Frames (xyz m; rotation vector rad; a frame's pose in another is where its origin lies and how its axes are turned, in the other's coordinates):
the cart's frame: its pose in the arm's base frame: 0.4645 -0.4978 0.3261 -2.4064 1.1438 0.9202
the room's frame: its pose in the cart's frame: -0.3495 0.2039 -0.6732 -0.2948 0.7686 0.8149
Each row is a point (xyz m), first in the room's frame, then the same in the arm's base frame.
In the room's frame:
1: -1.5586 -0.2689 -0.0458
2: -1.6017 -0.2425 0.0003
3: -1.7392 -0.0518 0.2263
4: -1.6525 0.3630 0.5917
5: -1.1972 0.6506 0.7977
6: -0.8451 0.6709 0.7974
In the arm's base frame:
1: 0.5537 0.7323 0.6185
2: 0.5060 0.7640 0.5812
3: 0.2233 0.8498 0.4430
4: -0.3034 0.6923 0.3387
5: -0.6153 0.2108 0.3970
6: -0.6048 -0.1301 0.4866

